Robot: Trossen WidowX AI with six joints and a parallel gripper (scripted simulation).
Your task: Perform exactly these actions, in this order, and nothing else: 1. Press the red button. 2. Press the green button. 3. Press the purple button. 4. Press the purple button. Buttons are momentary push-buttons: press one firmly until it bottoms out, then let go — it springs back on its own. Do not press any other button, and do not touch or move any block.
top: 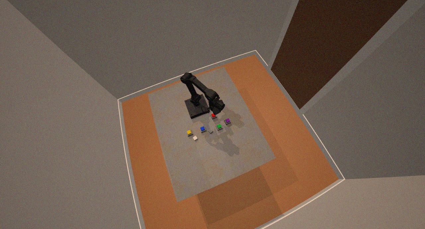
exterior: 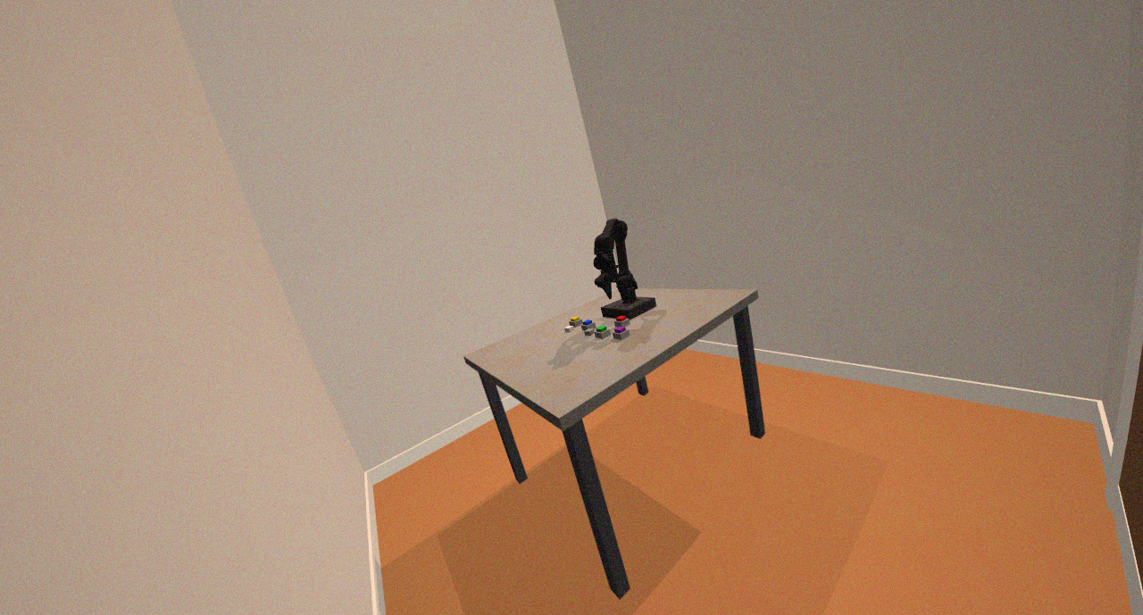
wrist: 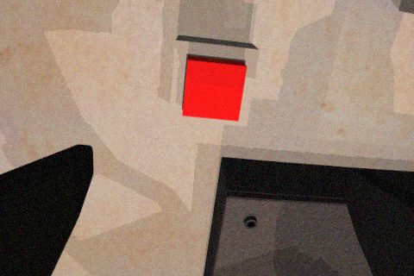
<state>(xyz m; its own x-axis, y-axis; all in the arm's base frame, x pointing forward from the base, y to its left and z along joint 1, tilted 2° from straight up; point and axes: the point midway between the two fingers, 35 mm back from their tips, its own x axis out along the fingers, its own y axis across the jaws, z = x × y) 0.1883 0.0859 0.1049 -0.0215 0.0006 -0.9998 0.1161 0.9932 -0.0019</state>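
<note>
My gripper tip is 90 mm above the red button. From my gripper tip the other things lie so: blue button 150 mm to the right, 90 mm below, 70 mm ahead; purple button 110 mm ahead, 90 mm to the left, 90 mm below; green button 120 mm ahead, 90 mm below, 10 mm to the right.
</note>
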